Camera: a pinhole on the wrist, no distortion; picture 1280 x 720 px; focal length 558.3 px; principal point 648.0 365.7 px. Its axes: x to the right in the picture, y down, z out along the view. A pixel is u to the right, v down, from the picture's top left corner.
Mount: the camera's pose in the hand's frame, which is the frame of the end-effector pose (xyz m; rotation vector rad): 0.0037 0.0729 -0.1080 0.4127 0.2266 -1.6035
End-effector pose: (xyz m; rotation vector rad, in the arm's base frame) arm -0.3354 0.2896 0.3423 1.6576 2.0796 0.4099
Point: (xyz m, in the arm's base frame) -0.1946 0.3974 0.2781
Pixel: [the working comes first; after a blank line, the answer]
In the camera's frame: -0.1298 0.1058 0.1846

256 686
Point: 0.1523 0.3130 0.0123
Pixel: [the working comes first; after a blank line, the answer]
In the camera's frame: -0.4172 0.0355 0.5171

198 404
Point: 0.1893 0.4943 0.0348
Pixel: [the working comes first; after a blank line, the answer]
In the camera's frame: -0.4971 0.1923 0.4557

39 601
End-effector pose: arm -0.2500 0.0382 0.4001 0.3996 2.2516 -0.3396
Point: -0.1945 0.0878 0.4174
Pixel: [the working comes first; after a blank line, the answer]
In the camera's frame: -0.0374 -0.0300 0.1146

466 219
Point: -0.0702 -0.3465 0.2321
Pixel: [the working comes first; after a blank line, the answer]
In the camera's frame: 0.1205 0.0213 0.5737

765 386
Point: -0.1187 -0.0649 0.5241
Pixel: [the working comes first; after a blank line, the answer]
In the camera's frame: 0.0642 -0.1700 0.2172

outside the picture
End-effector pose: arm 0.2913 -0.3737 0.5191 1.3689 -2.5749 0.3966
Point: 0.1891 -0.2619 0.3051
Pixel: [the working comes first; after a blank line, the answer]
In the camera's frame: -0.2010 -0.0767 0.2269

153 177
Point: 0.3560 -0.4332 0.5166
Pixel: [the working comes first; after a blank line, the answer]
In the camera's frame: 0.0950 0.0318 0.1763

949 466
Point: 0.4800 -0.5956 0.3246
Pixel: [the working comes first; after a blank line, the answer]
In the camera's frame: 0.1543 0.0694 0.4477

840 452
